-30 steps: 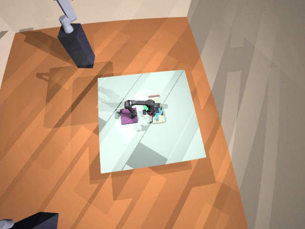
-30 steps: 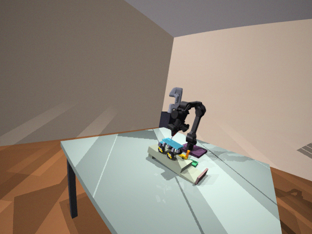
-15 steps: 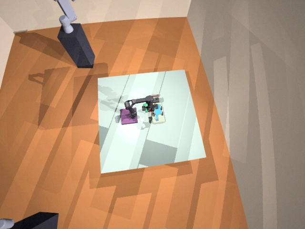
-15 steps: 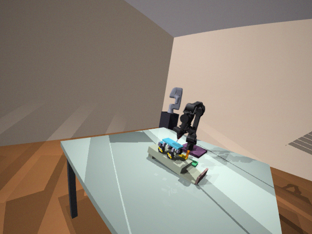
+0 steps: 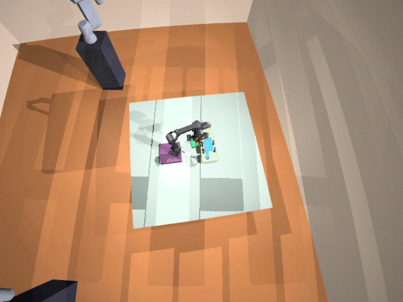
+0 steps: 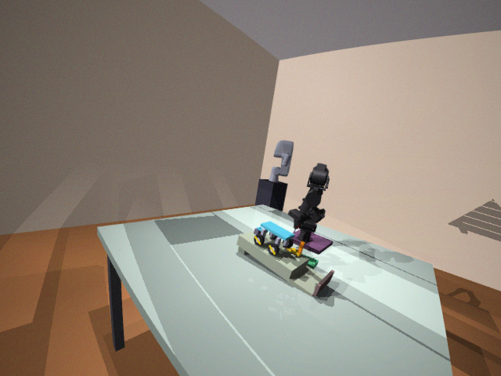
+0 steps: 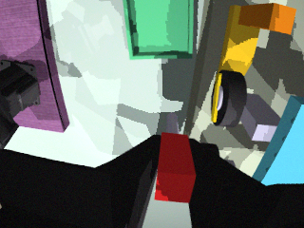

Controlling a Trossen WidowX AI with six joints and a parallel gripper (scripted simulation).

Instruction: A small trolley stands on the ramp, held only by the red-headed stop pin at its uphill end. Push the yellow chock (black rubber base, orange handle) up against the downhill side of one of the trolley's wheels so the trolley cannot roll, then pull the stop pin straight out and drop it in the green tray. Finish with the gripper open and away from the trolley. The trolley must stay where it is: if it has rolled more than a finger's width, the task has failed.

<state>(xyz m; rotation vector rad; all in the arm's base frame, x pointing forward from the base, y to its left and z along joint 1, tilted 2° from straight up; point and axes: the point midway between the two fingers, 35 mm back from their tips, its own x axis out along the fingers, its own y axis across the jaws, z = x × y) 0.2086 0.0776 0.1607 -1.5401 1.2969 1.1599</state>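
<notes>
Now: gripper tip 3 cm past the green tray, 6 cm to the right of it and 16 cm above it. Also, from my gripper tip: blue-topped trolley 11 cm ahead, 2 cm to the right, 4 cm below; stop pin right at my gripper tip; yellow chock 4 cm ahead, 5 cm to the left, 7 cm below.
</notes>
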